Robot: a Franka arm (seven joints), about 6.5 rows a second.
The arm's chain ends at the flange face. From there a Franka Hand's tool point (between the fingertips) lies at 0.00 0.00 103.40 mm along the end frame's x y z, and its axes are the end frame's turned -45 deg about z.
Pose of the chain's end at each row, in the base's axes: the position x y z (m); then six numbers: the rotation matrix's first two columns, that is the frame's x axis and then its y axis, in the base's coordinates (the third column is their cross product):
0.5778, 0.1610, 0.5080, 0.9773, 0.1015, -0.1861, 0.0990, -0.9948, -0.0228
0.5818, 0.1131, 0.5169, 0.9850, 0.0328, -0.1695, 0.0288, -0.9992, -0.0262
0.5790, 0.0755, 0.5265, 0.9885, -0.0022, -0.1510, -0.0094, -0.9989, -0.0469
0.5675, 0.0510, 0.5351, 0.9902, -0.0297, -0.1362, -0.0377, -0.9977, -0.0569
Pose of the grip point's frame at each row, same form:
0.5584, 0.1614, 0.4064, 0.6211, 0.7752, -0.1155, 0.7611, -0.6317, -0.1477
0.5642, 0.1153, 0.4150, 0.6761, 0.7297, -0.1013, 0.7169, -0.6833, -0.1384
0.5634, 0.0804, 0.4244, 0.7056, 0.7048, -0.0736, 0.6923, -0.7079, -0.1399
0.5536, 0.0574, 0.4328, 0.7268, 0.6845, -0.0561, 0.6735, -0.7265, -0.1365

